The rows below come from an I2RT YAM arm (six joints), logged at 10 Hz.
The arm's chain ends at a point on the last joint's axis. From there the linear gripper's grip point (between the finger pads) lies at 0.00 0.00 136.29 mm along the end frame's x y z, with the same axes.
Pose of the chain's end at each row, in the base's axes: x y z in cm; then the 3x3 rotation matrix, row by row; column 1 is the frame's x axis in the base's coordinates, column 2 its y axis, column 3 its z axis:
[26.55 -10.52 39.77], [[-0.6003 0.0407 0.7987], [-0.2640 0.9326 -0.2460], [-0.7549 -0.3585 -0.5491]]
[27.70 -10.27 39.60], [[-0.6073 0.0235 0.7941], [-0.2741 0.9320 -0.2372], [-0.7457 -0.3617 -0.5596]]
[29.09 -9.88 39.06], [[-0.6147 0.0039 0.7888], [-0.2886 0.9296 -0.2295], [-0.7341 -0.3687 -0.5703]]
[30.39 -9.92 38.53], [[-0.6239 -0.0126 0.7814], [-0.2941 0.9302 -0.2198], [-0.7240 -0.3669 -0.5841]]
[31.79 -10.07 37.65], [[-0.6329 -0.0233 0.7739], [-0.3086 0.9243 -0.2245], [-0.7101 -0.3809 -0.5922]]
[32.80 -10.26 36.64], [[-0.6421 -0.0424 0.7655], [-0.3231 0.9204 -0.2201], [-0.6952 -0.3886 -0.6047]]
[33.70 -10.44 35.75], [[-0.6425 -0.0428 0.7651], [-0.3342 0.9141 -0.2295], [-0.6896 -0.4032 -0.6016]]
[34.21 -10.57 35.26], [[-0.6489 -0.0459 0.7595], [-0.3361 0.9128 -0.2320], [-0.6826 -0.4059 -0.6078]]
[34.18 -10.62 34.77], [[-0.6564 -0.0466 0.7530], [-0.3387 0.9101 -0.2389], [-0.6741 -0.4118 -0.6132]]
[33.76 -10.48 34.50], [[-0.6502 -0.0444 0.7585], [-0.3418 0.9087 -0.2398], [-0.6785 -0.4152 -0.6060]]
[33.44 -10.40 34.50], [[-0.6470 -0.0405 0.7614], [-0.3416 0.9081 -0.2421], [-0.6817 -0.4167 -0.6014]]
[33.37 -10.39 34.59], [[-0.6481 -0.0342 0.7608], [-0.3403 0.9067 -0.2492], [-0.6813 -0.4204 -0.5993]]
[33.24 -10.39 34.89], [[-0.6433 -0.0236 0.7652], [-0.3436 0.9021 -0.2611], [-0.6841 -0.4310 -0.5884]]
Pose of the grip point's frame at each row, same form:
[37.44 -13.87 32.29], [[-0.6003 0.0407 0.7987], [-0.2640 0.9326 -0.2460], [-0.7549 -0.3585 -0.5491]]
[38.52 -13.50 31.97], [[-0.6073 0.0235 0.7941], [-0.2741 0.9320 -0.2372], [-0.7457 -0.3617 -0.5596]]
[39.84 -13.01 31.29], [[-0.6147 0.0039 0.7888], [-0.2886 0.9296 -0.2295], [-0.7341 -0.3687 -0.5703]]
[41.04 -12.92 30.57], [[-0.6239 -0.0126 0.7814], [-0.2941 0.9302 -0.2198], [-0.7240 -0.3669 -0.5841]]
[42.34 -13.13 29.58], [[-0.6329 -0.0233 0.7739], [-0.3086 0.9243 -0.2245], [-0.7101 -0.3809 -0.5922]]
[43.23 -13.26 28.40], [[-0.6421 -0.0424 0.7655], [-0.3231 0.9204 -0.2201], [-0.6952 -0.3886 -0.6047]]
[44.13 -13.57 27.55], [[-0.6425 -0.0428 0.7651], [-0.3342 0.9141 -0.2295], [-0.6896 -0.4032 -0.6016]]
[44.56 -13.73 26.98], [[-0.6489 -0.0459 0.7595], [-0.3361 0.9128 -0.2320], [-0.6826 -0.4059 -0.6078]]
[44.44 -13.88 26.41], [[-0.6564 -0.0466 0.7530], [-0.3387 0.9101 -0.2389], [-0.6741 -0.4118 -0.6132]]
[44.10 -13.75 26.24], [[-0.6502 -0.0444 0.7585], [-0.3418 0.9087 -0.2398], [-0.6785 -0.4152 -0.6060]]
[43.82 -13.70 26.30], [[-0.6470 -0.0405 0.7614], [-0.3416 0.9081 -0.2421], [-0.6817 -0.4167 -0.6014]]
[43.74 -13.79 26.42], [[-0.6481 -0.0342 0.7608], [-0.3403 0.9067 -0.2492], [-0.6813 -0.4204 -0.5993]]
[43.67 -13.95 26.87], [[-0.6433 -0.0236 0.7652], [-0.3436 0.9021 -0.2611], [-0.6841 -0.4310 -0.5884]]

